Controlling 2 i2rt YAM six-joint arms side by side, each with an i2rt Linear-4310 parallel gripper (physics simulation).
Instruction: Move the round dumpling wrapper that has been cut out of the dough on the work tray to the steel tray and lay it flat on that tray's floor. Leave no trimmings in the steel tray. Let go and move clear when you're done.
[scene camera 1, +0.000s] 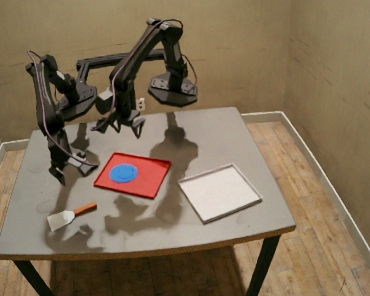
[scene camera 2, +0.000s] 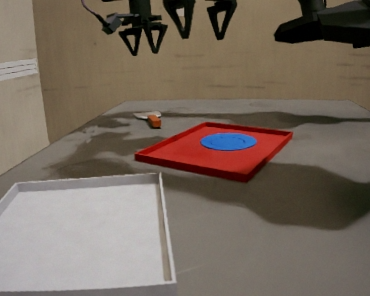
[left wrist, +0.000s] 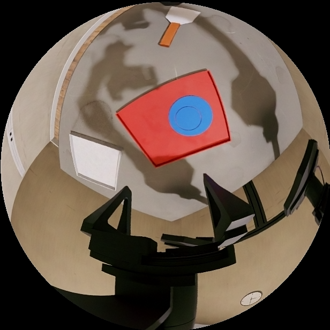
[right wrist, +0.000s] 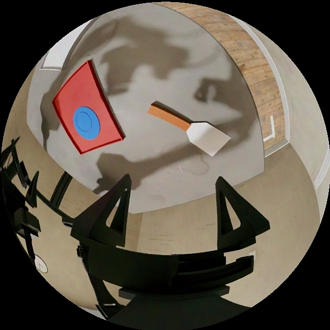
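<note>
A blue dough disc (scene camera 1: 114, 174) (left wrist: 206, 113) (right wrist: 91, 135) lies flat in the red work tray (scene camera 1: 152, 177) (scene camera 2: 195, 157) (left wrist: 150, 120) (right wrist: 82, 92). The round wrapper (scene camera 1: 126, 172) (left wrist: 188, 118) (right wrist: 87, 121) shows as a thin circular outline inside the disc, with trimmings around it. The pale steel tray (scene camera 1: 220, 192) (scene camera 2: 80, 235) (left wrist: 95, 161) (right wrist: 59, 52) holds no dough. My left gripper (scene camera 1: 128, 132) (scene camera 2: 202, 37) (left wrist: 163, 183) is open and empty, high behind the work tray. My right gripper (scene camera 1: 78, 175) (scene camera 2: 145, 53) (right wrist: 174, 178) is open and empty, raised left of the work tray in scene camera 1.
A spatula with an orange handle (scene camera 1: 85, 208) (scene camera 2: 154, 121) (left wrist: 169, 35) (right wrist: 170, 117) and pale blade lies on the grey table (scene camera 1: 200, 235), front left in scene camera 1. Both trays have low raised rims. A stretch of table separates them.
</note>
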